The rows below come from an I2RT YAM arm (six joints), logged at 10 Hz.
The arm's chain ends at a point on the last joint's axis. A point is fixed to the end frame.
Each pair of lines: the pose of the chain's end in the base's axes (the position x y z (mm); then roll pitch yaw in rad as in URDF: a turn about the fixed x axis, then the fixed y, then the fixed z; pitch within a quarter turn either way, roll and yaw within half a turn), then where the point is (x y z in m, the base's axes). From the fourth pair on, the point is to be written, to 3 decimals.
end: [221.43 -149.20 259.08 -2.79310 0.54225 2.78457]
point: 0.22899 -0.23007 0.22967
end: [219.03 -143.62 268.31 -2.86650 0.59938 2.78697]
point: 0.23226 -0.22289 0.23663
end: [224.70 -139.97 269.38 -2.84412 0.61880 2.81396]
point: 0.23943 -0.21977 0.23976
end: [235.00 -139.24 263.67 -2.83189 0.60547 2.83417]
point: 0.250 -0.219 0.234
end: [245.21 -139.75 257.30 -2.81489 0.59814 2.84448]
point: 0.260 -0.220 0.229
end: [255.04 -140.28 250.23 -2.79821 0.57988 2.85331]
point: 0.269 -0.221 0.222
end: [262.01 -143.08 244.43 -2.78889 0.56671 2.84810]
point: 0.275 -0.224 0.216
